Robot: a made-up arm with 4 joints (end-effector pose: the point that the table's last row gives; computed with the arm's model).
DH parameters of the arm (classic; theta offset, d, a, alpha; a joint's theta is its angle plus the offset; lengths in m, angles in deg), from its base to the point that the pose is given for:
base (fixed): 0 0.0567 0 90
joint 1: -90 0.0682 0.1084 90
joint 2: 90 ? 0.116 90
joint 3: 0 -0.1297 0.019 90
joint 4: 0 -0.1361 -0.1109 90
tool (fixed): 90 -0.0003 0 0
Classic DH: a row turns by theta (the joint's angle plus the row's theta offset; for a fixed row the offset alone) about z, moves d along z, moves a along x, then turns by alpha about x.
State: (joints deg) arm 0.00 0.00 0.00 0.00
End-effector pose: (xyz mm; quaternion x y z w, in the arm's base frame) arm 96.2 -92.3 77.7 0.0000 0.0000 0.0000 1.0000
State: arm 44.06 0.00 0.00 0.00
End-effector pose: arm 54.5 -92.3 138.7 0.0000 -0.3751 0.0000 0.9270
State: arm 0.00 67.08 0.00 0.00
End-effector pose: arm 96.2 41.6 20.9 -0.5525 0.0000 0.0000 0.8335
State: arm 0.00 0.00 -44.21 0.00
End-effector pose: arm 70.7 -213.2 77.7 0.0000 0.0000 0.3763 0.9265
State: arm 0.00 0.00 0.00 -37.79
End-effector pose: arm 96.2 -115.7 9.8 -0.3238 0.0000 0.0000 0.9461
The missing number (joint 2, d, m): -0.2323
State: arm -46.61 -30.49 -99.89 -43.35
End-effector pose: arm -7.4 -319.9 -218.8 0.1759 -0.1693 0.5905 0.7692
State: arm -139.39 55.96 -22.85 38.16
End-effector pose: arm -2.3 36.6 -64.0 0.0739 0.9585 0.1890 0.2000
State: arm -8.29 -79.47 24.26 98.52
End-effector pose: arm 70.4 -320.4 -110.4 0.9600 -0.0334 -0.2773 0.0196
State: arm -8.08 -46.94 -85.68 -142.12
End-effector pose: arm 289.2 -290.7 -242.9 -0.5438 -0.6413 -0.0154 0.5411
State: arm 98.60 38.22 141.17 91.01
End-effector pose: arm -137.3 69.2 365.0 -0.4029 0.7814 0.1516 0.4518
